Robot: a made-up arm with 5 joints. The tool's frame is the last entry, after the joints. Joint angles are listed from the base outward. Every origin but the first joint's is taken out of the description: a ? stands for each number. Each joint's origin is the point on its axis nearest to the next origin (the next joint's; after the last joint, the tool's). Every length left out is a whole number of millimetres.
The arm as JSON. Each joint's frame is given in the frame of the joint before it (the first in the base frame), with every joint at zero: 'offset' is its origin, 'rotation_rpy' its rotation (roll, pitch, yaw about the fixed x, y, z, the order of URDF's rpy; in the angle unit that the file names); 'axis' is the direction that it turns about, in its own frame. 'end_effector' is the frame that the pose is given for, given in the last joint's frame.
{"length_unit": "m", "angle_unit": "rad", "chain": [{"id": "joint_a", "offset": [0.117, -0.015, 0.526], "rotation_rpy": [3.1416, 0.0, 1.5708], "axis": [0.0, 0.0, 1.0]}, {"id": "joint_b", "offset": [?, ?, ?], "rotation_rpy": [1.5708, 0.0, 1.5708], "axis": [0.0, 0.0, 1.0]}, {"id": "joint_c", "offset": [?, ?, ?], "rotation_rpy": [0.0, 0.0, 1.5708], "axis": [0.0, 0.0, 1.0]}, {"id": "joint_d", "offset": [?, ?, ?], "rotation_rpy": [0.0, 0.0, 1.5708], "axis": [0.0, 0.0, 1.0]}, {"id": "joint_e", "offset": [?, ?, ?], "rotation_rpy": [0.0, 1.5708, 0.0], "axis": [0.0, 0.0, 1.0]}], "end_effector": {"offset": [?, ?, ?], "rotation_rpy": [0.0, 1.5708, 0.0]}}
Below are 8 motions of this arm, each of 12 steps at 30 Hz.
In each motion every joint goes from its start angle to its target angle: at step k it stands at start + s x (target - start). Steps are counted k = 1, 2, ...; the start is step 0. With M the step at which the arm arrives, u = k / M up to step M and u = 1 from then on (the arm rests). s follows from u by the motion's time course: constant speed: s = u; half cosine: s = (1 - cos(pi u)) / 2; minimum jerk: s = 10 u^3 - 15 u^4 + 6 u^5.
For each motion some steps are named. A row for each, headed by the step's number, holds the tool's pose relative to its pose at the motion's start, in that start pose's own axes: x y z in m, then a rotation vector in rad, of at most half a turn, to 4 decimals.
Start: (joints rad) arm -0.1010 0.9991 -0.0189 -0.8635 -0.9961
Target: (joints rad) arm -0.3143 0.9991 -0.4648 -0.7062 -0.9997
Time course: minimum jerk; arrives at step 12
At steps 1, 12:
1: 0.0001 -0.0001 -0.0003 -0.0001 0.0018 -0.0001
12: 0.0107 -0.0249 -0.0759 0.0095 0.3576 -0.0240

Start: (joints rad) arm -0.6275 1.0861 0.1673 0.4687 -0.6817
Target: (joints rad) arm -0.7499 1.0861 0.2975 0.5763 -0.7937
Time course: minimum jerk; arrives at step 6
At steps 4, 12:
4: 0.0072 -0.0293 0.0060 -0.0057 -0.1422 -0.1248
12: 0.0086 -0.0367 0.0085 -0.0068 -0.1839 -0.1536

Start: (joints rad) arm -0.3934 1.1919 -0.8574 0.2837 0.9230
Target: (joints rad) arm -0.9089 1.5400 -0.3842 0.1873 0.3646
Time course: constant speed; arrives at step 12
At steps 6, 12:
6: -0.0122 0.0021 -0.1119 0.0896 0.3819 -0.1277
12: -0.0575 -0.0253 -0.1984 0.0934 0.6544 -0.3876

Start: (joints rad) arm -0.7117 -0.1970 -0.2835 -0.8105 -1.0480
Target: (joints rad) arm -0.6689 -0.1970 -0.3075 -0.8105 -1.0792
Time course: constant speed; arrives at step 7
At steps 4, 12:
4: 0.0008 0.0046 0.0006 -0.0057 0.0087 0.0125
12: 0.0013 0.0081 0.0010 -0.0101 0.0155 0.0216

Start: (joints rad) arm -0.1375 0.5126 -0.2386 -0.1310 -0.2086
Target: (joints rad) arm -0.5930 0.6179 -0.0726 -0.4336 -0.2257
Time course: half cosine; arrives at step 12
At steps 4, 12:
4: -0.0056 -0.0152 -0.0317 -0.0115 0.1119 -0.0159
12: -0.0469 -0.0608 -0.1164 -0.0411 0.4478 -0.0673

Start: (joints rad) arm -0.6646 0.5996 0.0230 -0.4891 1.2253
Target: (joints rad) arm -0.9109 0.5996 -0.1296 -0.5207 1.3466
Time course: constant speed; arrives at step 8
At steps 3, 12:
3: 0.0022 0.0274 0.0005 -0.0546 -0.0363 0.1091
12: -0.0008 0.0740 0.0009 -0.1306 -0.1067 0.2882

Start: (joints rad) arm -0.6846 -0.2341 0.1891 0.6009 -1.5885
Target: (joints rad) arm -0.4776 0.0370 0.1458 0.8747 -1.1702
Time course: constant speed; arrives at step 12
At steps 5, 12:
5: 0.0199 0.0201 0.0242 -0.1206 -0.2132 0.0536
12: 0.0373 0.0478 0.0641 -0.2578 -0.5192 0.0471

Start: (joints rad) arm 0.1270 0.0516 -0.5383 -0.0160 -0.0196
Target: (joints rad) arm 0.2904 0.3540 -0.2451 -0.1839 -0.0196
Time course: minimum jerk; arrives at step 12
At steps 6, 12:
6: -0.0021 -0.0579 0.0246 -0.0316 -0.0797 -0.2122
12: -0.0196 -0.1109 0.0510 -0.0469 -0.1662 -0.4236

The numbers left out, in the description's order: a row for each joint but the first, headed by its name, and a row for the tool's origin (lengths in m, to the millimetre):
joint_b: 0.001 0.057 0.0
joint_c: 0.039 -0.083 0.0
joint_d: 0.021 -0.102 0.0
joint_e: -0.078 0.02 0.0
tool: -0.022 -0.005 0.0

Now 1 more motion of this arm.
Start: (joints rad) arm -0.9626 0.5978 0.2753 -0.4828 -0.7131
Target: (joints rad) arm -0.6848 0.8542 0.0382 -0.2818 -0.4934
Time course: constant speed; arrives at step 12
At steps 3, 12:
3: 0.0065 0.0050 0.0199 -0.0267 -0.0840 -0.0024
12: 0.0154 0.0165 0.0830 -0.0842 -0.3251 -0.0417

